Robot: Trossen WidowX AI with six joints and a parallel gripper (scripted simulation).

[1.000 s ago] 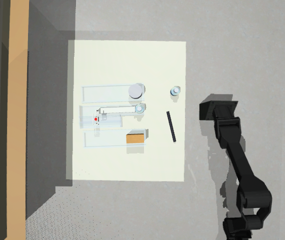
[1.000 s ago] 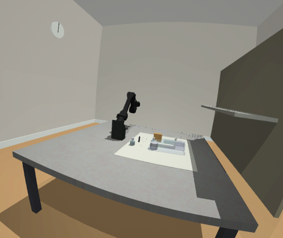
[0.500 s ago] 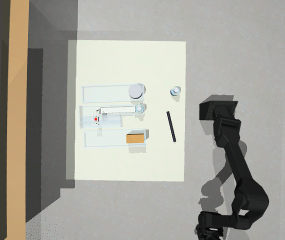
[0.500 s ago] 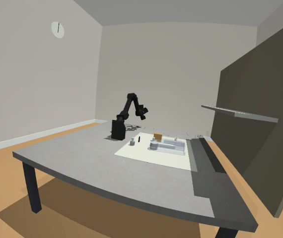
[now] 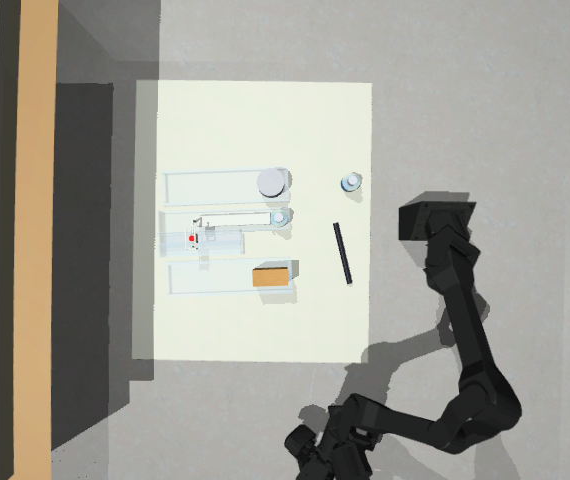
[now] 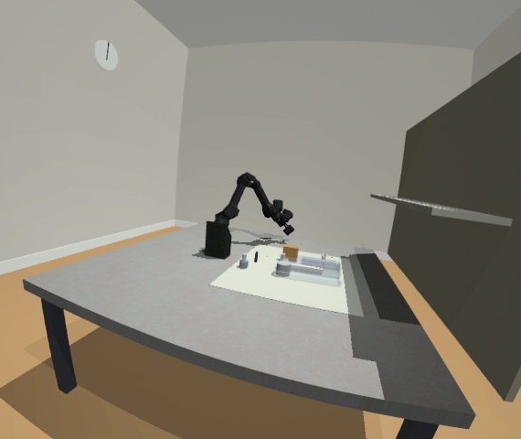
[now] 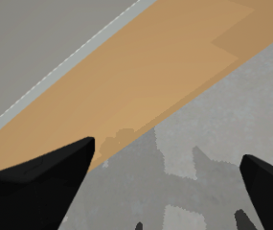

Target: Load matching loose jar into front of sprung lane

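The white pusher part lies 19 cm ahead of my gripper tip, 54 cm to the right of it and 3 cm below it. From my gripper tip the other things lie so: brown box 10 cm ahead, 44 cm to the right, 4 cm below; black rod 6 cm behind, 49 cm to the right, 7 cm below; cream mat 15 cm ahead, 57 cm to the right, 8 cm below.
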